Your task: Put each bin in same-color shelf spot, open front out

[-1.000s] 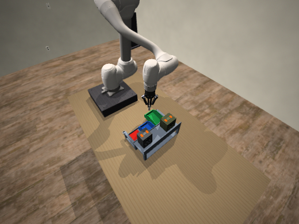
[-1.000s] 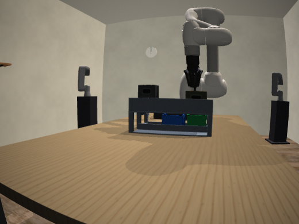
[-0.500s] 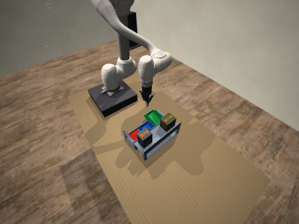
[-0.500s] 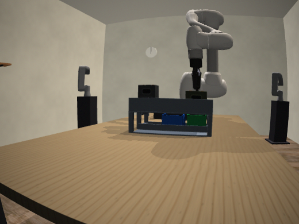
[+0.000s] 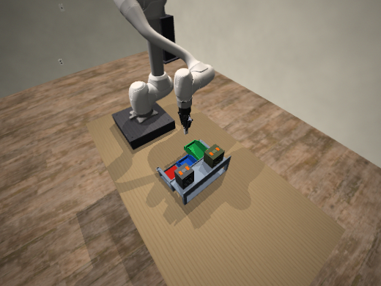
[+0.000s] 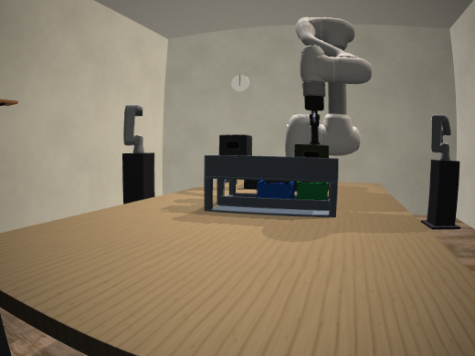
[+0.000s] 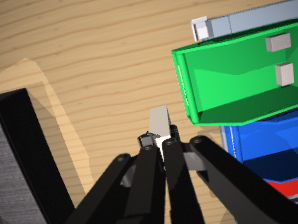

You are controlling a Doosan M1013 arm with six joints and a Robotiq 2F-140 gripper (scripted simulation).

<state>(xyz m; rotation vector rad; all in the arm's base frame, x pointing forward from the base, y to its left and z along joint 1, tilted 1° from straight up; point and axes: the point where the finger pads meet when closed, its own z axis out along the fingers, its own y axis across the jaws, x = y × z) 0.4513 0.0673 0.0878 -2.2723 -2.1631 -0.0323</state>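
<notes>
The green bin lies 12 cm ahead of my hand and 12 cm below it. From my hand the other things lie so: blue bin: 17 cm ahead, 12 cm to the right, 13 cm below; then olive box: 27 cm ahead, 1 cm to the right, 2 cm below; then black box: 26 cm ahead, 24 cm to the right, 1 cm below.
</notes>
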